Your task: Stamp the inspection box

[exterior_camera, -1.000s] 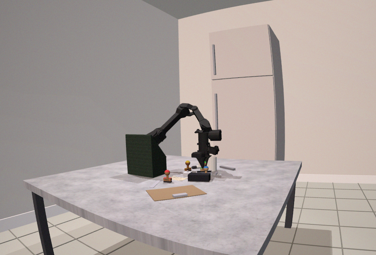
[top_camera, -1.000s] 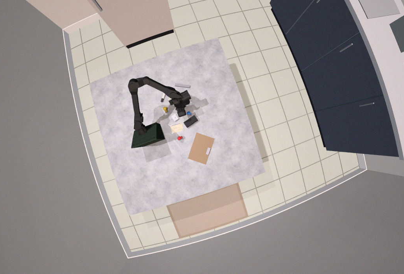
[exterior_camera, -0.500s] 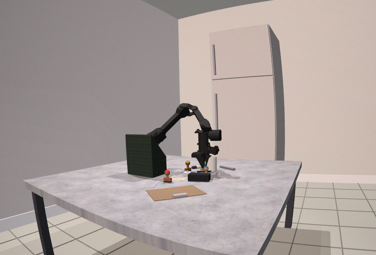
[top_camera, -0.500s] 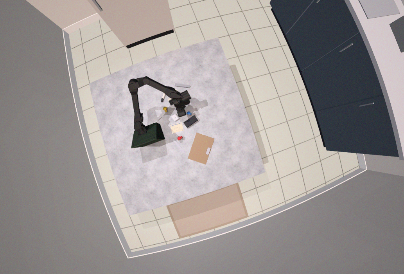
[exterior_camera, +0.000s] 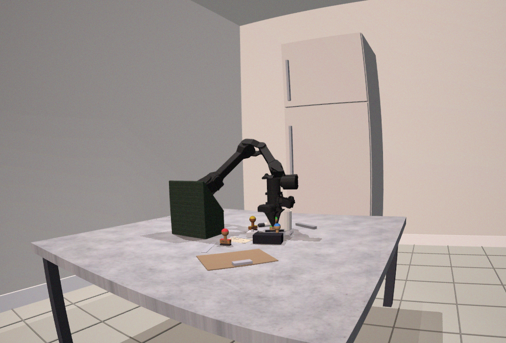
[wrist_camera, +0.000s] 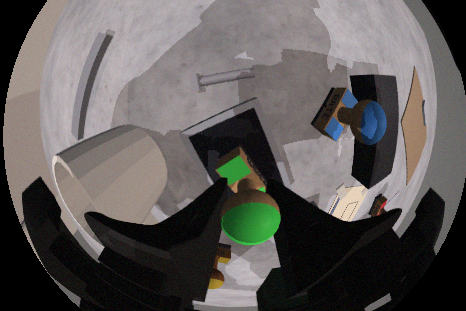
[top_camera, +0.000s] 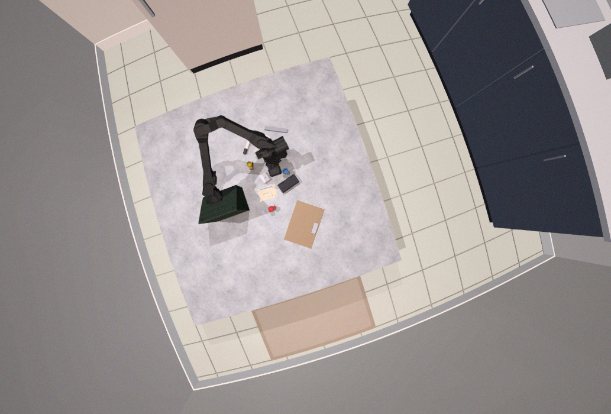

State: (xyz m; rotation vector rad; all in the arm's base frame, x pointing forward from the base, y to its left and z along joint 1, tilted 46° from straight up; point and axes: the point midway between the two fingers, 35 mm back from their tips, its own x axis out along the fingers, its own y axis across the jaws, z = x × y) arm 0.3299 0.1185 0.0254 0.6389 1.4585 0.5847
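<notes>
Right now my gripper tip is right at the green-knobbed PASS stamp. The rest, counted from my gripper tip: yellow-knobbed stamp: 12 cm behind, 3 cm to the left, 2 cm below; white cup: 10 cm to the left, 2 cm behind; blue-knobbed stamp: 7 cm to the right, 5 cm ahead, 2 cm below.
</notes>
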